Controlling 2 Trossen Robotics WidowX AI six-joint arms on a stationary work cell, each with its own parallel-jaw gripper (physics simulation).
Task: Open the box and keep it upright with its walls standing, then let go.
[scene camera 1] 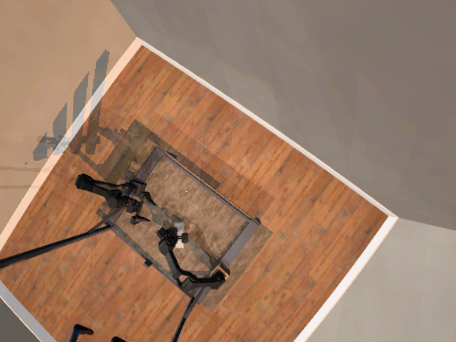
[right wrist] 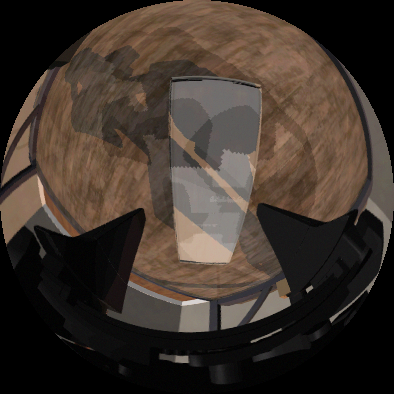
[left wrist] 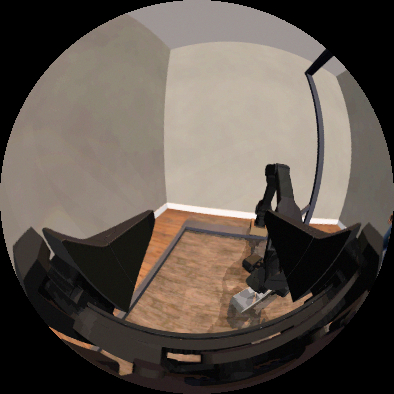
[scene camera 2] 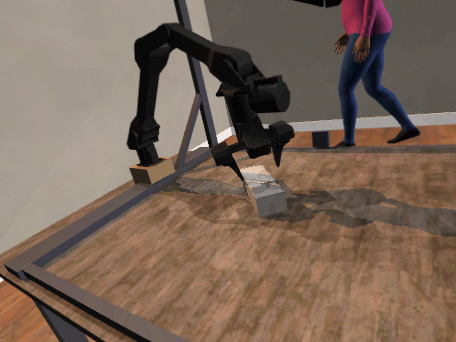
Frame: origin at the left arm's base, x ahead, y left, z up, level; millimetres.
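Where they show: left gripper, fingertip midpoint: [scene camera 1: 153, 213] [left wrist: 211, 216]; right gripper, fingertip midpoint: [scene camera 1: 177, 236] [right wrist: 202, 211] [scene camera 2: 260, 173]; left arm's base at its link origin: [scene camera 1: 133, 188]; right arm's base at its link origin: [scene camera 1: 219, 275] [left wrist: 259, 222] [scene camera 2: 150, 162].
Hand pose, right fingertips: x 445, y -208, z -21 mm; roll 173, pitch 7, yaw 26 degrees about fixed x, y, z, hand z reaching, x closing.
Note:
Each offset is from my right fingertips to the top centre of the thing. Level surfaces: height alone.
A long, low, pale box {dy +6, dx +4, dz -11 mm} [scene camera 1: 180, 243] [scene camera 2: 270, 204] [left wrist: 243, 301] lies flat on the table, its lid down. In the right wrist view the box [right wrist: 215, 220] runs lengthwise up the middle, with thin dark gaps along its short edges. My right gripper [scene camera 2: 260, 173] [right wrist: 202, 211] is open and empty, low over one end of the box, with its fingers on either side; whether a finger touches it I cannot tell. My left gripper [scene camera 1: 149, 210] [left wrist: 211, 216] is open and empty, raised and away from the box. Shadows of the arms fall across the lid.
The wooden table top {dz -58 mm} [scene camera 1: 200, 200] [scene camera 2: 210, 280] is edged by dark metal rails [scene camera 2: 100, 218]. A tan block {dy -137, dx +389, dz +13 mm} [scene camera 2: 161, 173] sits at the base of the right arm, beside a dark upright post [scene camera 2: 197, 75]. A person in a pink top and blue trousers [scene camera 2: 345, 85] stands beyond the table.

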